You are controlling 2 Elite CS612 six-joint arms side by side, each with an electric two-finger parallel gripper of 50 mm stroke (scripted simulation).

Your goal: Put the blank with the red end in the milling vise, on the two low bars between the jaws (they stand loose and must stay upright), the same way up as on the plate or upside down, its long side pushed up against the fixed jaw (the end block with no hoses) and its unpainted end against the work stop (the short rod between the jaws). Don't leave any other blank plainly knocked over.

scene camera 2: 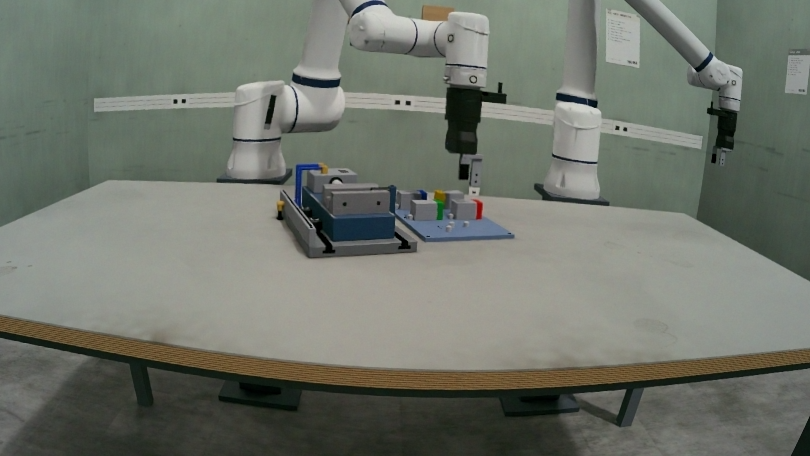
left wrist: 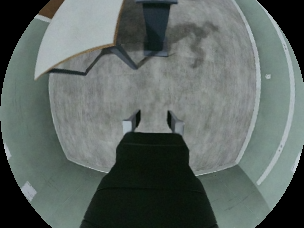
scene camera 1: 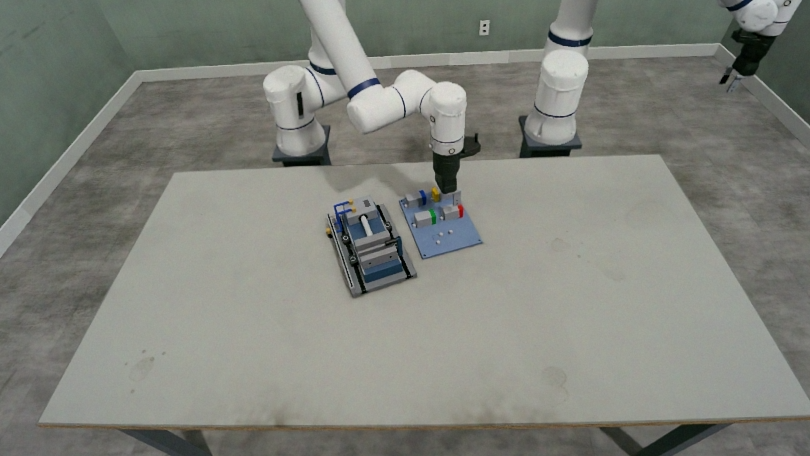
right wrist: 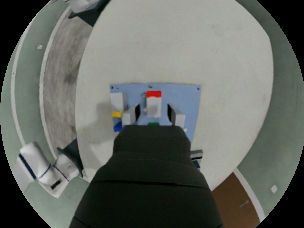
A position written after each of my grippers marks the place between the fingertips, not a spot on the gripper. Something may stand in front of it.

Observation:
In view: my left gripper [scene camera 1: 725, 87], my right gripper [scene camera 2: 468, 182] and a blue plate [right wrist: 186, 98].
My left gripper also shows in scene camera 2 [scene camera 2: 717, 164] and in the left wrist view [left wrist: 153, 115]. My right gripper shows as well in scene camera 1 [scene camera 1: 452, 198] and in the right wrist view [right wrist: 153, 109].

